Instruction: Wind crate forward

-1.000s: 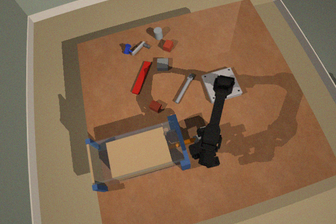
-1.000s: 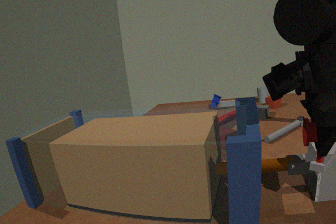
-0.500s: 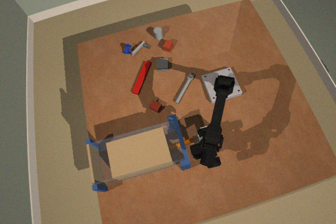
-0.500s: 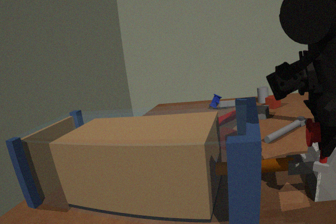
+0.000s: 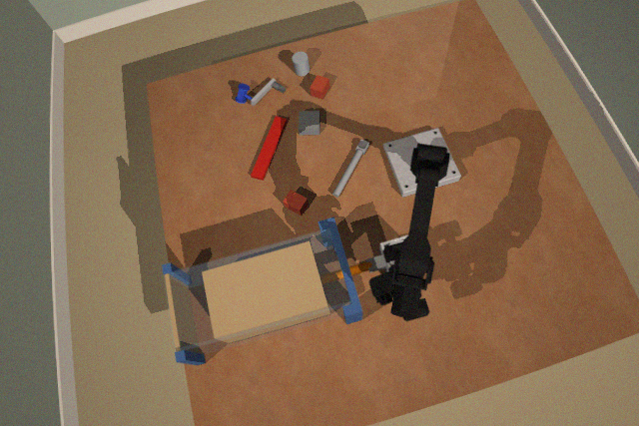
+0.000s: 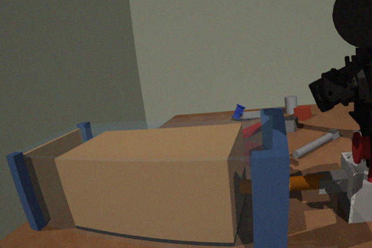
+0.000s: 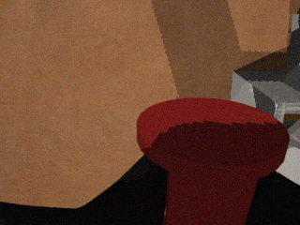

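The grey winch lies 5 cm behind my gripper tip, 10 cm to the right of it and 8 cm below it. From my gripper tip the other things lie so: red knob: 2 cm above; winch handle: 1 cm behind, 4 cm to the right, 1 cm below; blue frame: 13 cm ahead, 9 cm to the right, 1 cm below.
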